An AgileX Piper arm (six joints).
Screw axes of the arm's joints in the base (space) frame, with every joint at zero. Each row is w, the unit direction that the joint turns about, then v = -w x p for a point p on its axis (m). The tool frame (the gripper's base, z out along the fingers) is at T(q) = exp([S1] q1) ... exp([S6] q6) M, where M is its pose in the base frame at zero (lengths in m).
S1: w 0 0 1 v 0.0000 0.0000 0.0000
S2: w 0 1 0 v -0.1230 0.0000 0.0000
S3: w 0 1 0 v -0.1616 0.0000 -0.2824
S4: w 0.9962 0 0.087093 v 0.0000 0.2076 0.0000
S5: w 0 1 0 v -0.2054 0.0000 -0.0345
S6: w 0.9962 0 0.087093 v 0.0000 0.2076 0.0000
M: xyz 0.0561 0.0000 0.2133 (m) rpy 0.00 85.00 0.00 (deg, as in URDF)
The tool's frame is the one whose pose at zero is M.
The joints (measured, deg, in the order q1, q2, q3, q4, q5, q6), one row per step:
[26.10, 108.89, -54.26, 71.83, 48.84, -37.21]
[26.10, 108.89, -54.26, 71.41, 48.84, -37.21]
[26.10, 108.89, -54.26, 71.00, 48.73, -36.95]
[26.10, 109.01, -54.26, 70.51, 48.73, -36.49]
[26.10, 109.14, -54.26, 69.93, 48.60, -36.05]
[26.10, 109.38, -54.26, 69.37, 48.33, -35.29]
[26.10, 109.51, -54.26, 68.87, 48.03, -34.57]
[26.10, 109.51, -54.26, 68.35, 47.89, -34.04]
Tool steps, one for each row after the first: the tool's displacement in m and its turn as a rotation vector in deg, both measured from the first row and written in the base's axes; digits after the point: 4 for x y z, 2 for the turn. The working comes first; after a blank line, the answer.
Tool pose at each row, in the base's axes (x y z in m, rotation vector in deg; the steps are taken from these numbers as rounded here):
[0.2674, 0.2034, 0.1415, 12.15, -161.19, -73.91]
[0.2672, 0.2031, 0.1412, 12.67, -161.28, -73.53]
[0.2671, 0.2028, 0.1408, 12.75, -161.42, -73.06]
[0.2668, 0.2024, 0.1397, 12.62, -161.35, -72.41]
[0.2667, 0.2020, 0.1385, 12.56, -161.44, -71.63]
[0.2668, 0.2015, 0.1365, 11.88, -161.54, -70.65]
[0.2669, 0.2010, 0.1352, 11.25, -161.73, -69.82]
[0.2668, 0.2005, 0.1348, 11.07, -161.86, -69.18]

[-0.0002, -0.0003, -0.0003, -0.24, -0.12, 0.32]
[-0.0003, -0.0006, -0.0007, -0.56, -0.11, 0.39]
[-0.0006, -0.0010, -0.0018, -0.95, 0.20, 0.47]
[-0.0007, -0.0014, -0.0030, -1.45, 0.39, 0.54]
[-0.0006, -0.0019, -0.0050, -2.08, 0.85, 0.29]
[-0.0005, -0.0024, -0.0063, -2.65, 1.15, 0.00]
[-0.0006, -0.0029, -0.0067, -3.07, 1.30, -0.04]

